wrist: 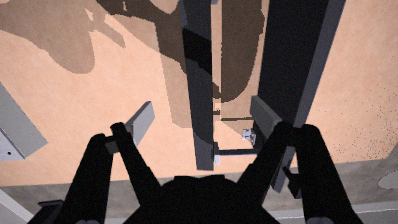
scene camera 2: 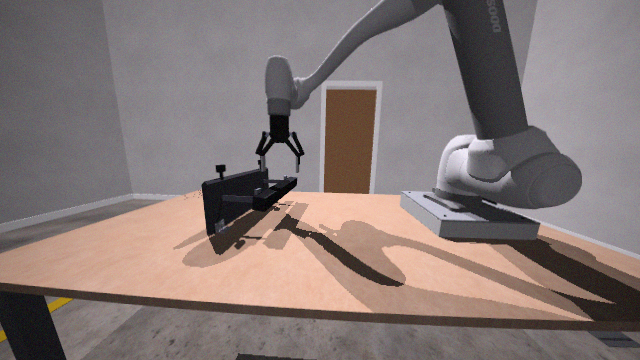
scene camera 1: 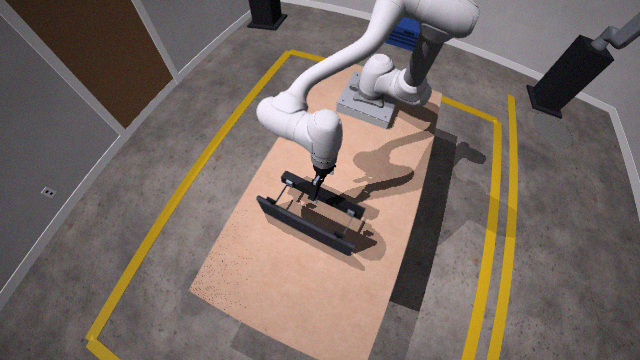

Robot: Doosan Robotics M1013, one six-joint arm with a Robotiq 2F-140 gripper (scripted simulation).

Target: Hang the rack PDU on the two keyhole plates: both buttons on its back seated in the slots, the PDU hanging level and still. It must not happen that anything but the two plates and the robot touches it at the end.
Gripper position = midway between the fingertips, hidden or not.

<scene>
I see my gripper (scene camera 2: 280, 172), a rack PDU (scene camera 1: 325, 196) and a black panel (scene camera 2: 215, 209).
The rack PDU is seen too in scene camera 2 (scene camera 2: 264, 200). My gripper is seen too in the wrist view (wrist: 201, 107). The black panel also shows in scene camera 1 (scene camera 1: 274, 213).
</scene>
